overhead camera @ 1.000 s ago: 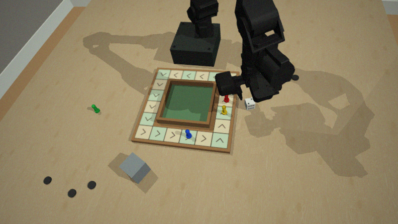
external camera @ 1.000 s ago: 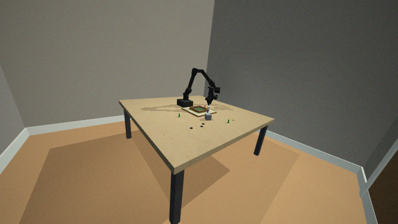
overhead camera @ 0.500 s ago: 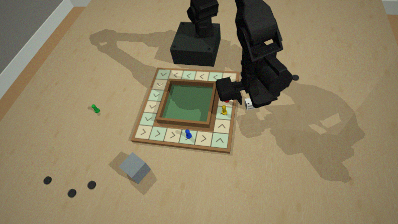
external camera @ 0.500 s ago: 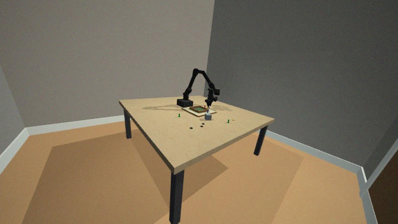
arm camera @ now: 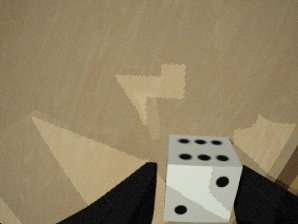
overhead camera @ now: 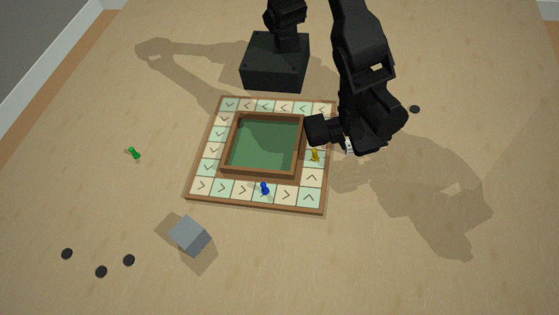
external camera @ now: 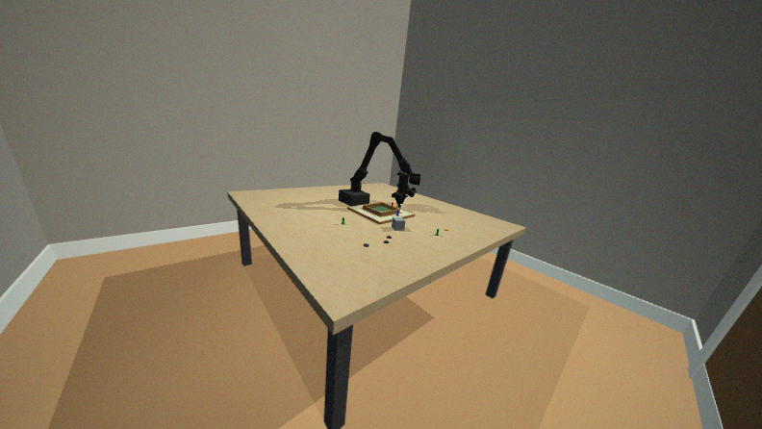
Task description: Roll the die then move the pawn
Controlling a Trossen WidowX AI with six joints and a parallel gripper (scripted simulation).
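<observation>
My gripper tip is 20 mm past the red pawn, 70 mm to the left of it and 20 mm below it. From my gripper tip the other things lie so: white die right at my gripper tip; then green felt tray 10 mm behind, 190 mm to the right; then yellow pawn 30 mm ahead, 80 mm to the right, 20 mm above.
</observation>
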